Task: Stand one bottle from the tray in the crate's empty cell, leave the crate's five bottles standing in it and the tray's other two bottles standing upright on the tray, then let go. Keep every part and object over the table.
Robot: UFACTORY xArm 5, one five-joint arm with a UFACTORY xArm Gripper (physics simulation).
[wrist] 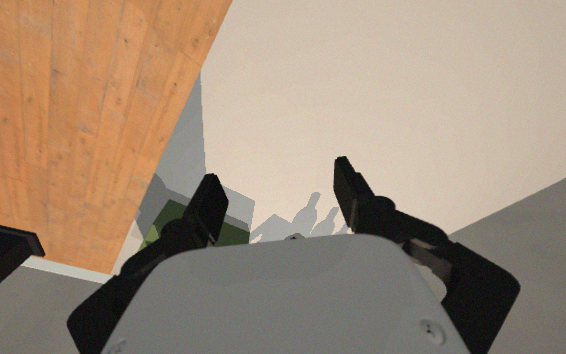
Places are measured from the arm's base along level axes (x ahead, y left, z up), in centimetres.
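Pixels of known places: gripper, fingertip midpoint: point(277, 180).
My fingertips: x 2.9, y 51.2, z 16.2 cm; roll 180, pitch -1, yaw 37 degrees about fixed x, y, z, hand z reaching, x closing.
Behind a point stands the place of what it marks.
My gripper point(277, 180) {x 2.9, y 51.2, z 16.2 cm} is open, its two black fingers spread wide over the pale table top point(400, 100) {x 24.2, y 62.9, z -8.6 cm}, with nothing between them. A green object point(168, 212) {x -8.7, y 14.9, z -4.6 cm}, perhaps part of the crate, shows at the lower left behind the left finger; the gripper body hides the rest of it. Bottle-shaped shadows fall on the table just above the gripper body, between the fingers. The bottles themselves do not show, and the tray and the crate's empty cell cannot be made out.
The table's left edge runs diagonally beside the wooden floor point(90, 100), close to the green object. Grey shadow lies along that edge. A dark object point(20, 245) shows at the left border. A grey surface point(525, 260) lies beyond the table's right edge.
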